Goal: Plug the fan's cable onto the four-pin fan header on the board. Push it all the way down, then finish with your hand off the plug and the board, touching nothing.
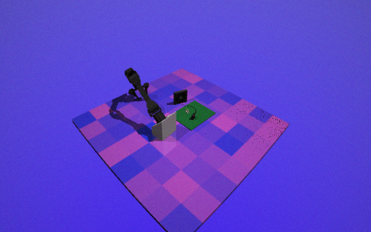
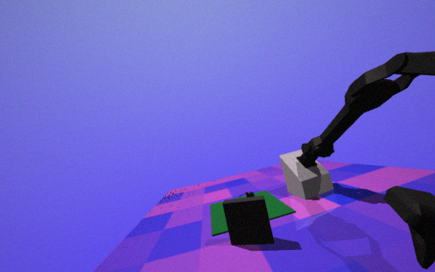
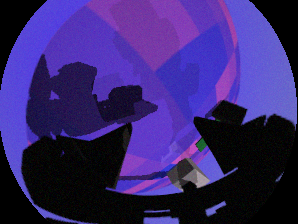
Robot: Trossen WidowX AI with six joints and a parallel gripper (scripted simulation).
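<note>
Right now my gripper tip is 450 mm to the left of the green board, 140 mm short of it and 60 mm above it. Round my gripper tip: black fan 280 mm to the right, 190 mm ahead, 20 mm above.
</note>
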